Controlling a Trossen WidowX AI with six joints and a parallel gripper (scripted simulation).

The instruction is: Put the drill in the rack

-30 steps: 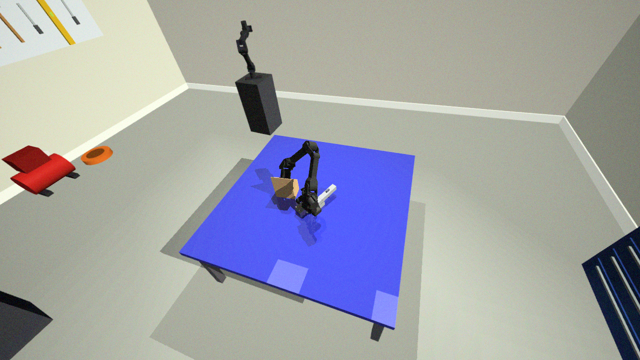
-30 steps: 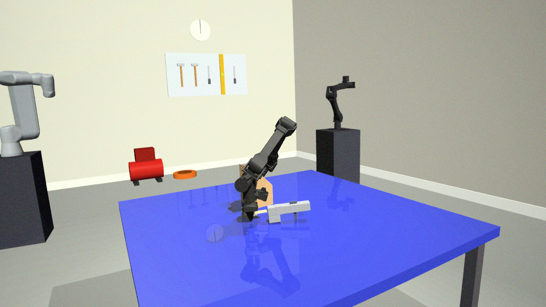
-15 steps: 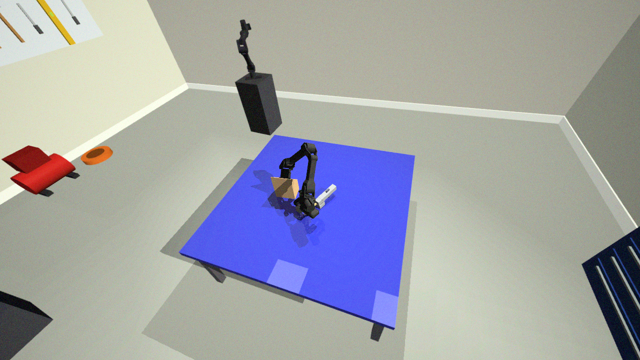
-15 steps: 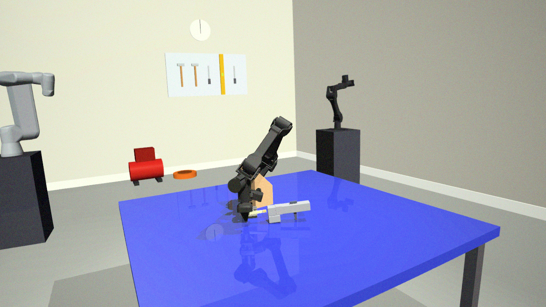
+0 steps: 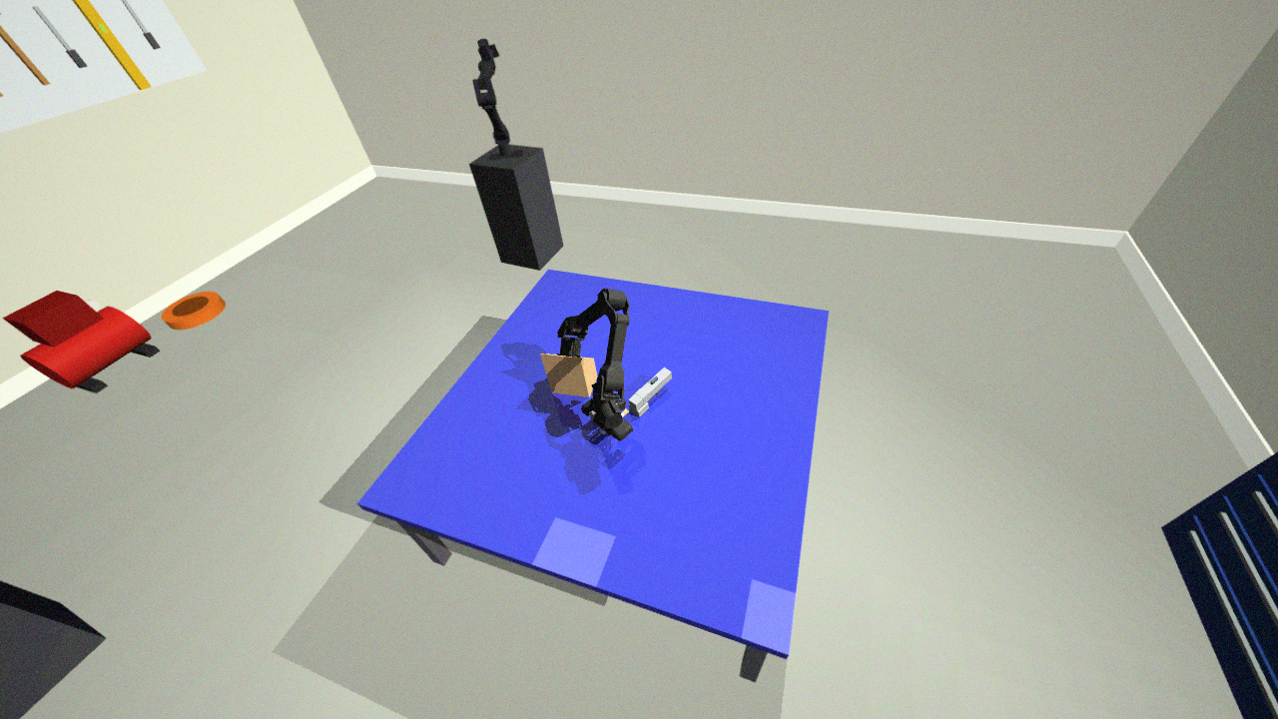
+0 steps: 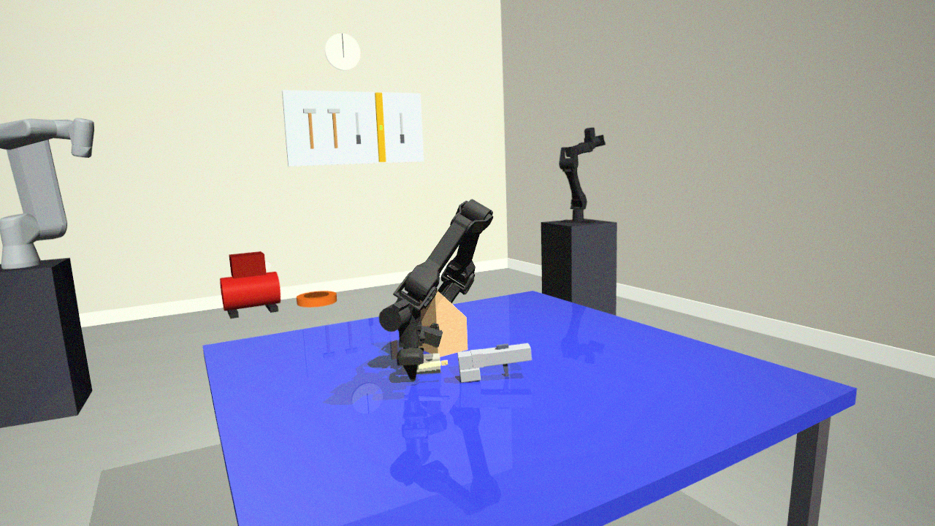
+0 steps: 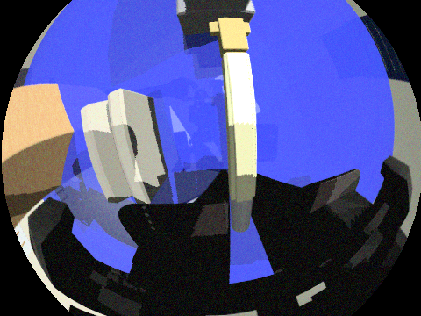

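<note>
The drill lies 4 cm to the left of my gripper tip, 4 cm above it and 1 cm ahead of it. The rest, counted from my gripper tip: small dark key (22 cm to the left, 8 cm ahead, 5 cm above); grey housing (19 cm to the left, 7 cm ahead, 4 cm above).
</note>
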